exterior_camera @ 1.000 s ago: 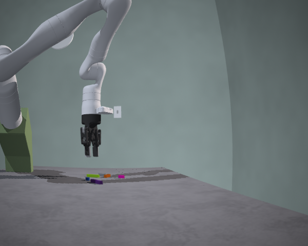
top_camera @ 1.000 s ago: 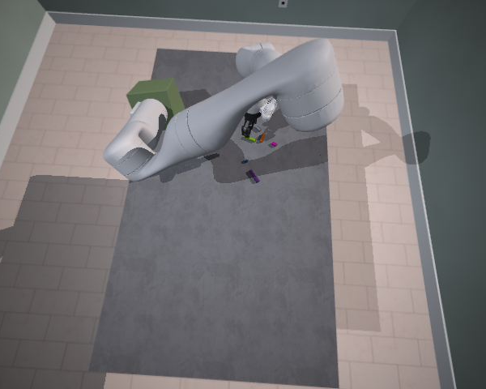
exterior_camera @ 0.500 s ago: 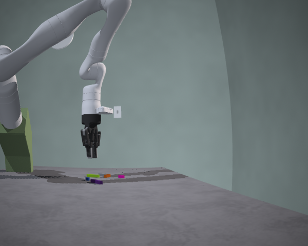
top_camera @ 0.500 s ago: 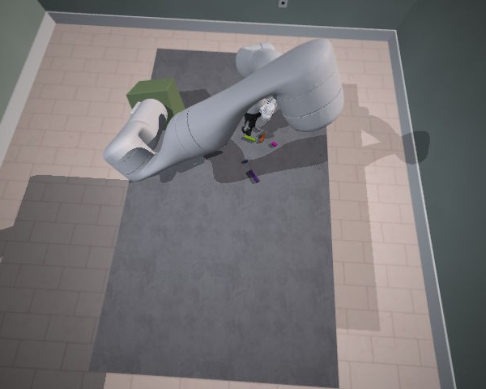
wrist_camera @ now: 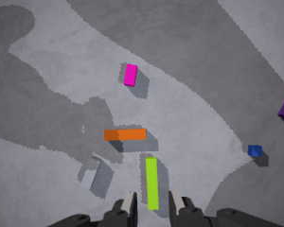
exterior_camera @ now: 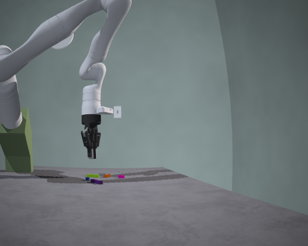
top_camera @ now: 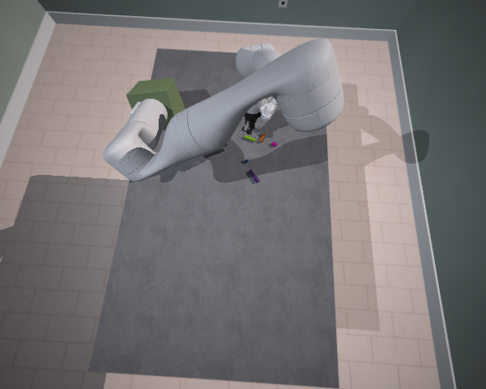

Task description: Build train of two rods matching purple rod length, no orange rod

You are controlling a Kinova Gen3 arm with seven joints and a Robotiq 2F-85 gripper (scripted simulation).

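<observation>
The lime rod lies 80 mm below my hand. From my hand the other things lie so: blue rod: 110 mm to the right, 80 mm below, 20 mm behind; then grey rod: 80 mm below, 50 mm to the left, 30 mm ahead; then orange rod: 80 mm below, 50 mm ahead.
</observation>
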